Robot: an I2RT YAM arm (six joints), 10 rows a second.
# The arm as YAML. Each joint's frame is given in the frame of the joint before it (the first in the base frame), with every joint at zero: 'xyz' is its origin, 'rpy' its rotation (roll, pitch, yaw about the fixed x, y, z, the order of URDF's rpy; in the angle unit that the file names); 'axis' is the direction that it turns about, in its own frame. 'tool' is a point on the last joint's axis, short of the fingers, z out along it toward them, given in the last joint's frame.
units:
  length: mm
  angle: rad
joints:
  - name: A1
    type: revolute
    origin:
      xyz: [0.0, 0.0, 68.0]
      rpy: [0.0, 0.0, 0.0]
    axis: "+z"
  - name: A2
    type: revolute
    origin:
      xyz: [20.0, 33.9, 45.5]
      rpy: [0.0, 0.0, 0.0]
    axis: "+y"
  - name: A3
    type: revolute
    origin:
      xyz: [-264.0, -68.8, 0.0]
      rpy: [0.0, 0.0, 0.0]
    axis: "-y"
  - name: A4
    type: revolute
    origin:
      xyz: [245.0, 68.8, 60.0]
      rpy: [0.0, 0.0, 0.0]
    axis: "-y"
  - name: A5
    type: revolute
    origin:
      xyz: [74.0, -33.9, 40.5]
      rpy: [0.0, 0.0, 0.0]
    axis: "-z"
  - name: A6
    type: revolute
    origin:
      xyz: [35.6, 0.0, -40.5]
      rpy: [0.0, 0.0, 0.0]
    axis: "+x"
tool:
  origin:
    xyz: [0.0, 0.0, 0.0]
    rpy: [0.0, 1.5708, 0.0]
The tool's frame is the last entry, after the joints.
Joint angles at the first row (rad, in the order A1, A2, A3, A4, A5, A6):
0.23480 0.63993 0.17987 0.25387 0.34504 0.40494
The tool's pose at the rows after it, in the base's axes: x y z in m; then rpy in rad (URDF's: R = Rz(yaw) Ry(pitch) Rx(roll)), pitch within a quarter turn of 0, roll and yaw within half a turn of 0:
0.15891 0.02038 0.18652 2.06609 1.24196 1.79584
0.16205 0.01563 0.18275 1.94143 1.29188 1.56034
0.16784 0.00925 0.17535 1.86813 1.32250 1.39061
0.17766 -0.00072 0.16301 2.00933 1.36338 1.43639
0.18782 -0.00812 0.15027 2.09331 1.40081 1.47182
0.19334 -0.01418 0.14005 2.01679 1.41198 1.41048
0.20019 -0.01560 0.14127 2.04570 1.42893 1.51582
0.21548 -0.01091 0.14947 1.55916 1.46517 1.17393
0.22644 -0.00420 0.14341 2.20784 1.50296 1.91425
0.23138 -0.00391 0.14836 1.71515 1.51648 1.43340
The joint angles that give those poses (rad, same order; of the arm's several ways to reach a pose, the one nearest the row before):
0.22832 0.67621 0.13829 0.36492 0.46979 0.37060
0.21650 0.74479 0.10854 0.51666 0.58118 0.32673
0.18368 0.86267 0.08372 0.68835 0.65061 0.29279
0.12299 1.03669 0.07687 0.84671 0.68452 0.25997
0.07761 1.24151 0.07306 1.05878 0.68988 0.21762
0.03604 1.40633 0.06276 1.25869 0.63572 0.19398
0.01316 1.43108 0.08220 1.27354 0.53769 0.16498
0.01353 1.49217 0.12912 1.36439 0.39883 0.10510
0.03147 1.54705 0.16460 1.33992 0.32369 0.06810
0.03032 1.55509 0.18405 1.36284 0.31185 0.05627

